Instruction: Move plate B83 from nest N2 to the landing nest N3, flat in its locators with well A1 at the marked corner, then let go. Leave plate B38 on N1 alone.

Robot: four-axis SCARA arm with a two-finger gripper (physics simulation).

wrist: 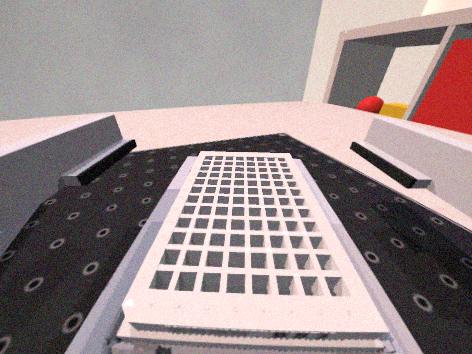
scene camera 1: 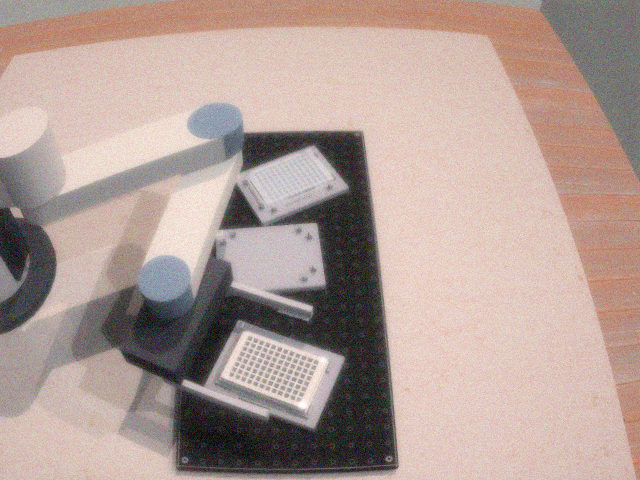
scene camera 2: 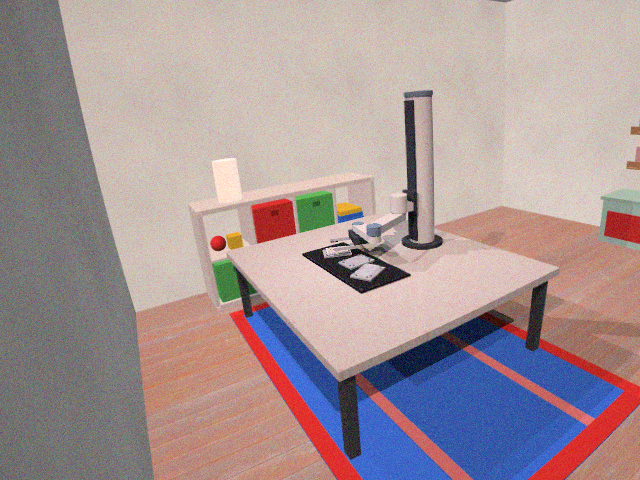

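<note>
A cream plate with large square wells [scene camera 1: 273,369] [scene camera 2: 337,252] [wrist: 240,215] lies on the nearest nest [scene camera 1: 331,370] [wrist: 131,265] in scene camera 1. My gripper [scene camera 1: 290,363] [wrist: 244,131] is open and empty. Its fingers stand wide apart above this plate, one out beyond each long side. The middle nest [scene camera 1: 271,260] [scene camera 2: 356,261] holds no plate, and its small dark locators show at its corners. A paler plate with fine wells [scene camera 1: 292,178] lies on the far nest [scene camera 1: 289,208]. Plate names and the marked corner cannot be read.
The nests stand on a black perforated board [scene camera 1: 356,310] [scene camera 2: 395,273] [wrist: 75,250] on a pale table [scene camera 1: 465,258] [scene camera 2: 330,320]. The arm's column [scene camera 2: 424,170] stands beside the board. A shelf unit [scene camera 2: 281,189] with coloured boxes is behind the table.
</note>
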